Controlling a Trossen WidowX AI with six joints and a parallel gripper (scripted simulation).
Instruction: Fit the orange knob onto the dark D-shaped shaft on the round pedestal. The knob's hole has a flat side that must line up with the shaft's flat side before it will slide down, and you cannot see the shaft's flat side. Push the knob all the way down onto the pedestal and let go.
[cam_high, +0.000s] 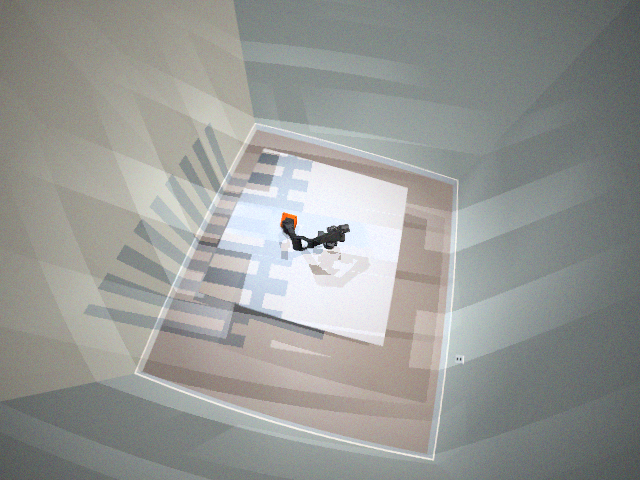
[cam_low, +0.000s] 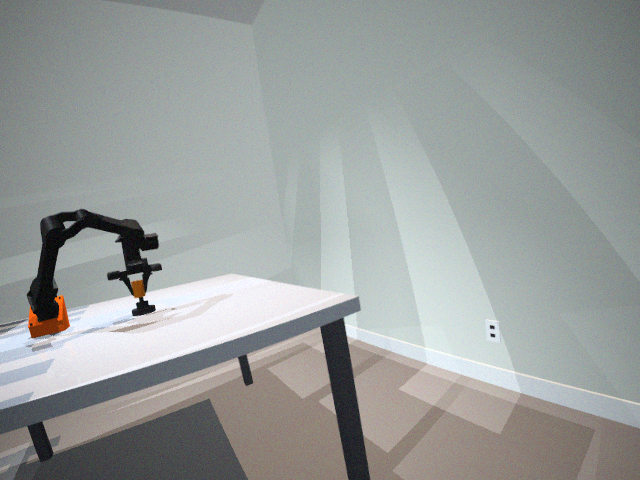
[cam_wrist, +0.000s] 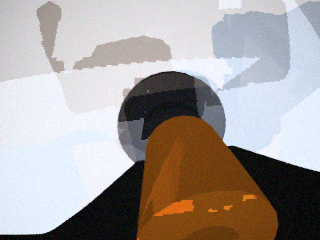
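Now: the orange knob 2 cm above my gripper tip. Also, from my gripper tip: dark round pedestal 4 cm below.
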